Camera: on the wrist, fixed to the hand. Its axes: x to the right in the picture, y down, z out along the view.
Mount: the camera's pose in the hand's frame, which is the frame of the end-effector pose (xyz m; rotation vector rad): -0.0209 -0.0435 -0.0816 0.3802 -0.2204 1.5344
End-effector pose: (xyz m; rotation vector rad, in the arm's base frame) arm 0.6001 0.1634 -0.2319 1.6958 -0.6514 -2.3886
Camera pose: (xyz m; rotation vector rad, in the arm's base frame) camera 0.6888 0.1882 -0.2543 0.4346 -1.6642 -1.2813
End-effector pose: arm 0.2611 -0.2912 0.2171 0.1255 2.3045 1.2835
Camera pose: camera 0.2484 -0.3848 0.2247 -2.1081 -1.8425 -1.0513
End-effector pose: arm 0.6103 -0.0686 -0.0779 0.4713 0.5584 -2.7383
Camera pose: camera 0.6343 0.0088 -0.1271 0.3936 -0.3384 -1.3317
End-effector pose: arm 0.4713 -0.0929 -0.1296 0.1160 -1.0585 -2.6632
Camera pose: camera 0.4959 -0.1108 -0.2194 -0.6528 -1.0153 -1.0977
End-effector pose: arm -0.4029 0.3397 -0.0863 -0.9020 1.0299 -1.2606
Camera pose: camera -0.4942 0.3572 -0.0677 0.1703 0.8805 -0.0109
